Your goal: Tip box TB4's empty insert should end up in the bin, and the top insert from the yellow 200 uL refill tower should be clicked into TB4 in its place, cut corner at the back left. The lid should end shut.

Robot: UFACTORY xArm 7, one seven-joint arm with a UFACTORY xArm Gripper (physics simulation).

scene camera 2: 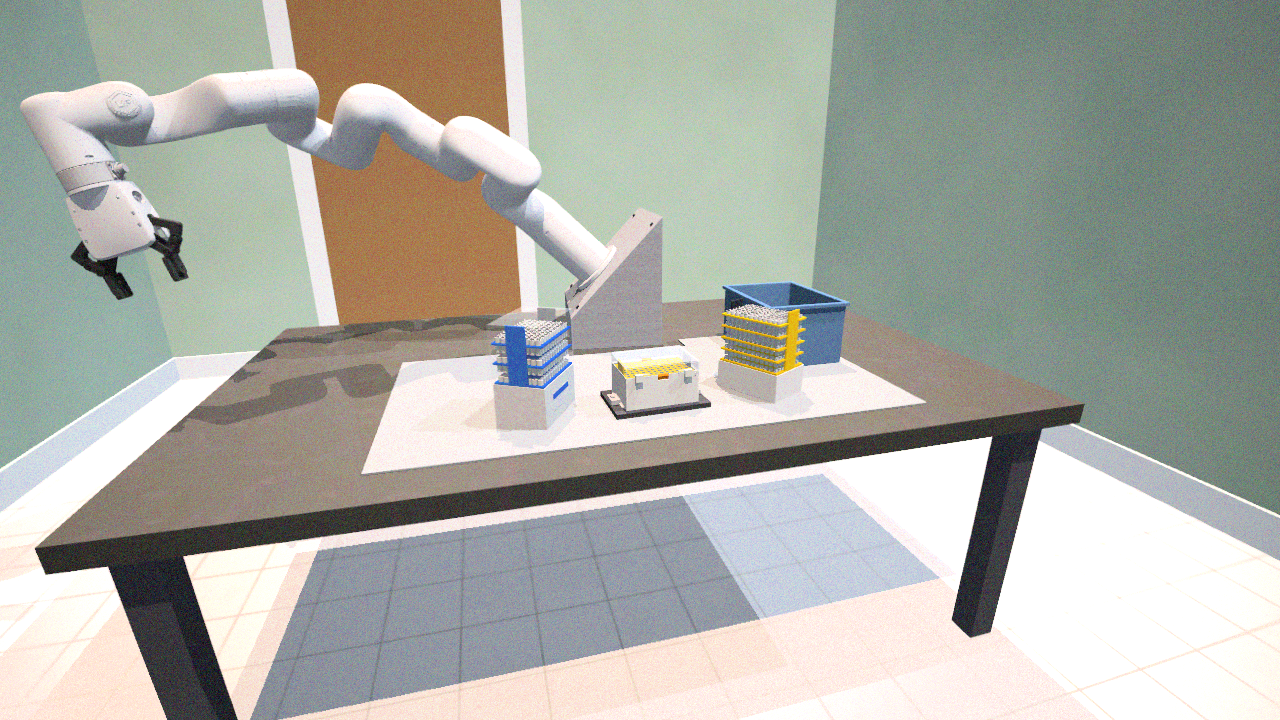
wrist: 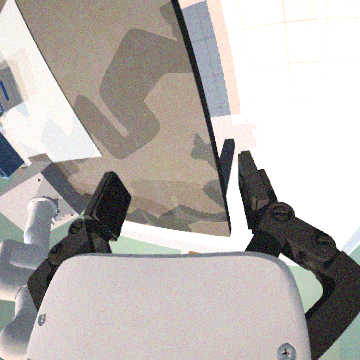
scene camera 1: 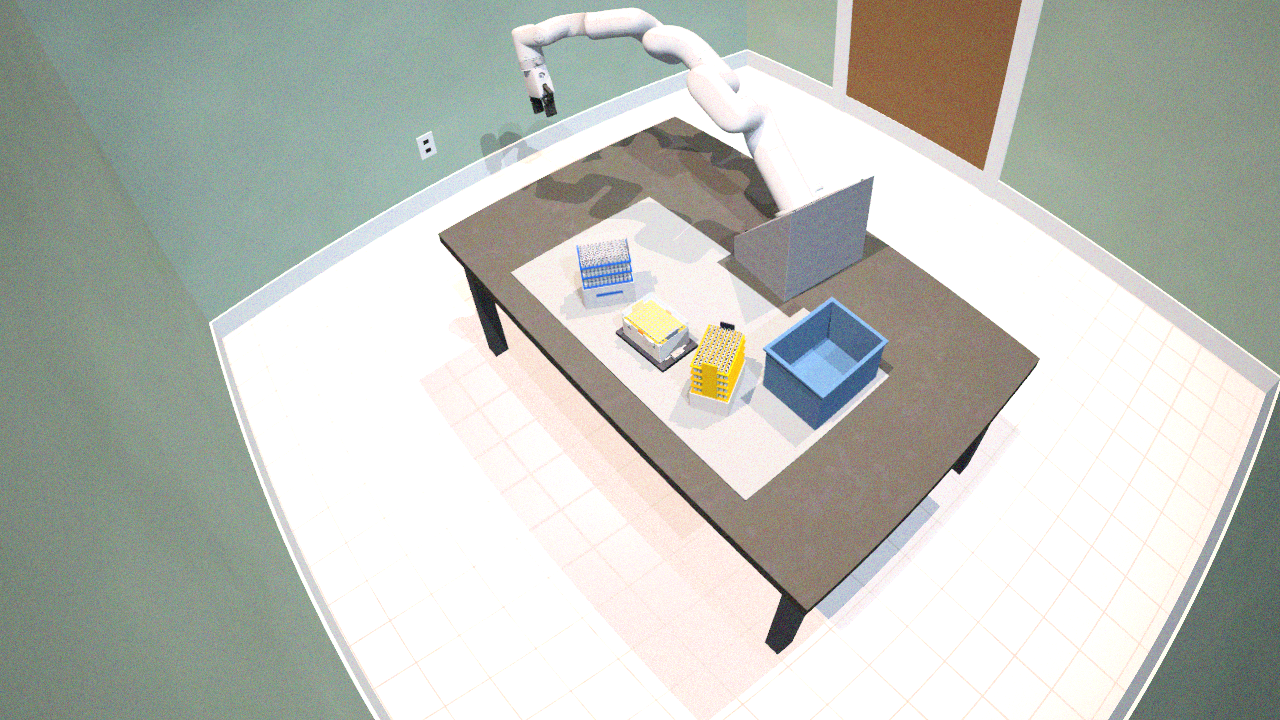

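My gripper (scene camera 1: 543, 112) (scene camera 2: 150, 283) (wrist: 176, 176) is open and empty, high beyond the table's far left edge in scene camera 1, well away from the objects. The TB4 tip box (scene camera 1: 660, 342) (scene camera 2: 656, 392) is whitish, with a yellow insert (scene camera 1: 654, 321) (scene camera 2: 657, 368) inside; its clear lid looks shut over it. Single holes and the cut corner are too small to tell. The yellow refill tower (scene camera 1: 709, 380) (scene camera 2: 793, 340) stands beside it, with its top insert (scene camera 1: 721, 343) (scene camera 2: 759, 313) full of whitish tips. The blue bin (scene camera 1: 789, 391) (scene camera 2: 828, 334) is beyond the tower; its visible floor in scene camera 1 holds nothing.
A blue refill tower (scene camera 1: 606, 274) (scene camera 2: 516, 356) stands on the other side of the tip box. The box sits on a dark base plate (scene camera 1: 664, 364) (scene camera 2: 662, 412) on the pale mat (scene camera 1: 747, 470) (scene camera 2: 429, 447). The arm's grey mount (scene camera 1: 827, 237) (scene camera 2: 626, 308) rises behind the mat.
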